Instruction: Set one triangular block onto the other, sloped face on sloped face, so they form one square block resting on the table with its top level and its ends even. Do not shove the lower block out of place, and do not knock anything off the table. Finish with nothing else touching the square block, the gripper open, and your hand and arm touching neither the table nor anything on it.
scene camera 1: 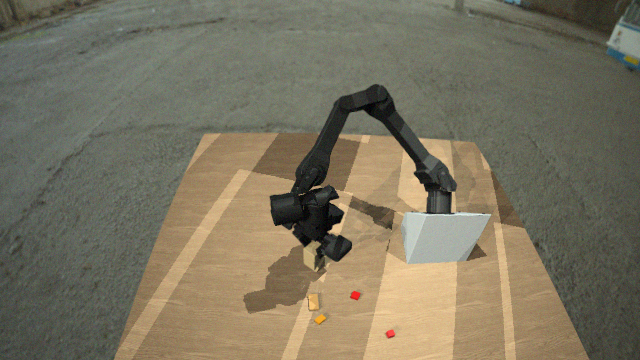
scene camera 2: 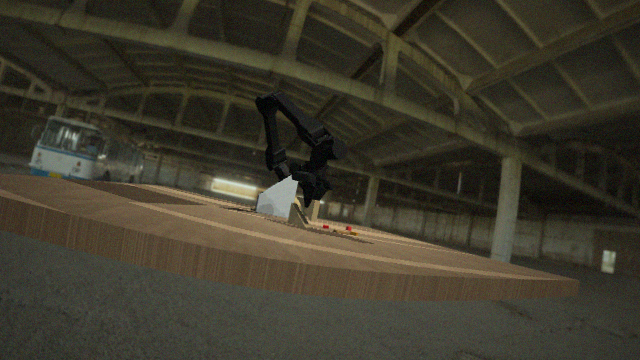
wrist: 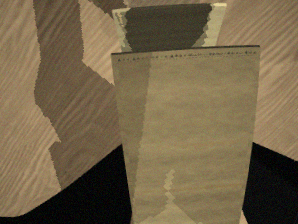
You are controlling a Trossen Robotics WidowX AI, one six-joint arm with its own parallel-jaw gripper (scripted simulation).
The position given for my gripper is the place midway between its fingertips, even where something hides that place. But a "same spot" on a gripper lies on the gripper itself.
My gripper shows in scene camera 1, in scene camera 2 (309,208) and in the wrist view. The same spot on my gripper: (wrist: 104,186) is (scene camera 1: 310,239).
